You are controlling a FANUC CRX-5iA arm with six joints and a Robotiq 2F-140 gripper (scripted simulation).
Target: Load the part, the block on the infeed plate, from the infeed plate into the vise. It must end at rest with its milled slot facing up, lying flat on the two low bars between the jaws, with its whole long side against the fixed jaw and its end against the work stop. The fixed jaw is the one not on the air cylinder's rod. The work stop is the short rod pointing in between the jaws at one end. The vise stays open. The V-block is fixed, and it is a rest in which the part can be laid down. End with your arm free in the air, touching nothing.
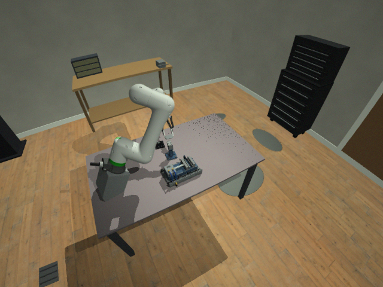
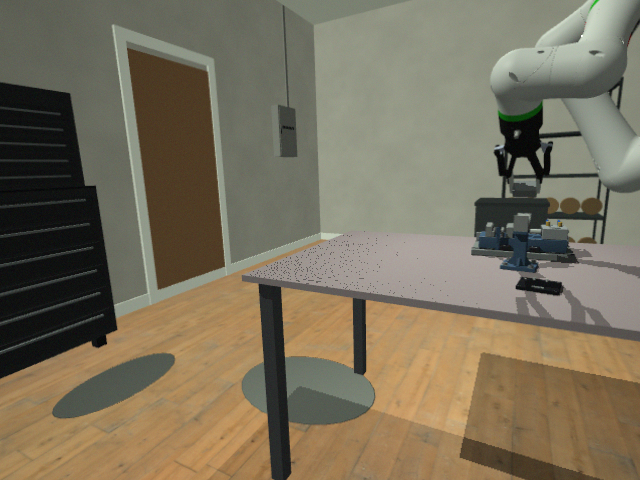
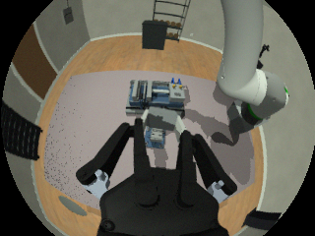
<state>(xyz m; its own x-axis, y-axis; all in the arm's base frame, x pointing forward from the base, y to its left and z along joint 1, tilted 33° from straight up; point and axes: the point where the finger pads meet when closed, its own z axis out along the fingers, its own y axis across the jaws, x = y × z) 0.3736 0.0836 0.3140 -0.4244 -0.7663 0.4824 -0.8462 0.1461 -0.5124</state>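
The part is 20 mm to the right of my hand and 20 mm below it. From my hand the other things lie so: air cylinder 230 mm to the right, 180 mm below, 90 mm behind; vise 220 mm to the right, 210 mm below, 10 mm ahead; black infeed plate 250 mm below, 170 mm to the left, 50 mm behind.
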